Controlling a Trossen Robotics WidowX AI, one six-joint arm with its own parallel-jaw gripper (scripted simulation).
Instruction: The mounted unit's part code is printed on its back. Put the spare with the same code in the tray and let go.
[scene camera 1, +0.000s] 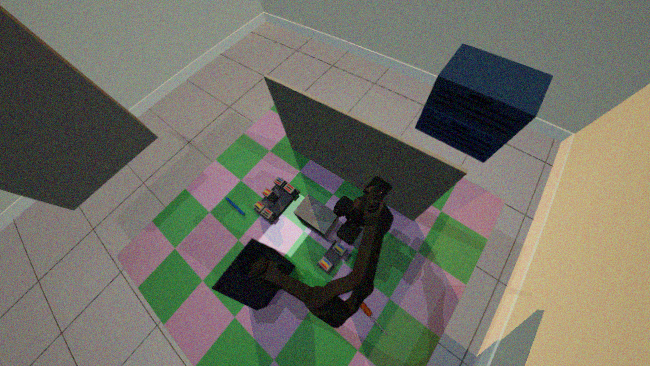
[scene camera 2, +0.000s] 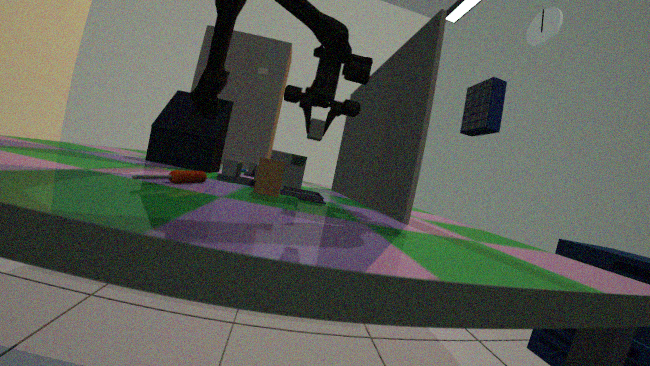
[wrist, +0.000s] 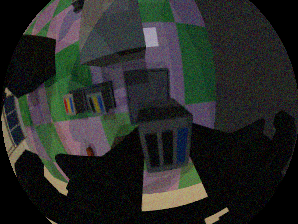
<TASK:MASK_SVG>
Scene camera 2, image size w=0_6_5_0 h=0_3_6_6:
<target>my gripper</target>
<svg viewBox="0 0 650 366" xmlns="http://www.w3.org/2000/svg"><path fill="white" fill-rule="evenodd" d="M319 70L316 72L315 80L313 80L311 87L305 88L305 93L302 92L303 88L292 85L286 86L284 100L295 104L299 102L299 107L303 109L305 116L306 133L309 132L312 106L331 107L324 127L324 136L336 116L339 117L342 114L355 117L360 111L360 104L348 99L344 103L334 101L339 75L328 70Z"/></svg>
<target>brown block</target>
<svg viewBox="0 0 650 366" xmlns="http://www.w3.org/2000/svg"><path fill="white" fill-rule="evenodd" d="M260 157L253 193L278 197L285 162Z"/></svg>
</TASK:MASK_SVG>
